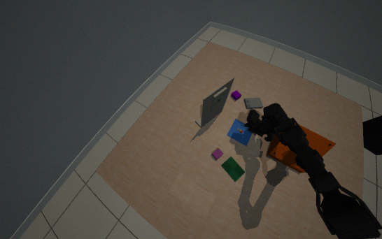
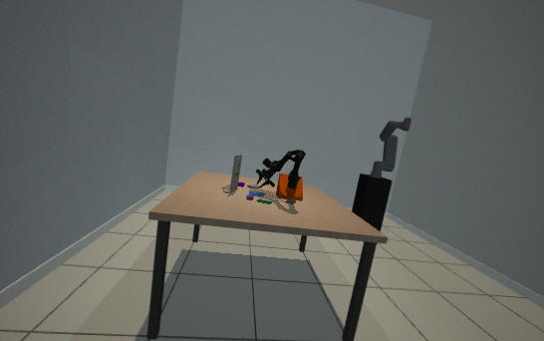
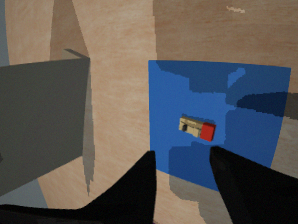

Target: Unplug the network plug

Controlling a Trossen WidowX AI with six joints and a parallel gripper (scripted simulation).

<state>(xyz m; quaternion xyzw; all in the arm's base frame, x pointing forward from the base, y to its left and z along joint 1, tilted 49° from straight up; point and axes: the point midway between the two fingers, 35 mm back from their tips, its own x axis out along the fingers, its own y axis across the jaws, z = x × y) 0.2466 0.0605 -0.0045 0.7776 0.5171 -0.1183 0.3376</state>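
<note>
The red plug lies 50 mm below my gripper tip, 10 mm to the left of it and 10 mm ahead of it. Also, from my gripper tip: grey flat plate 210 mm to the right, 50 mm below, 40 mm ahead; then blue marked square 60 mm below, 10 mm to the left, 10 mm ahead; then grey upright panel 190 mm ahead, 70 mm above, 40 mm to the left.
</note>
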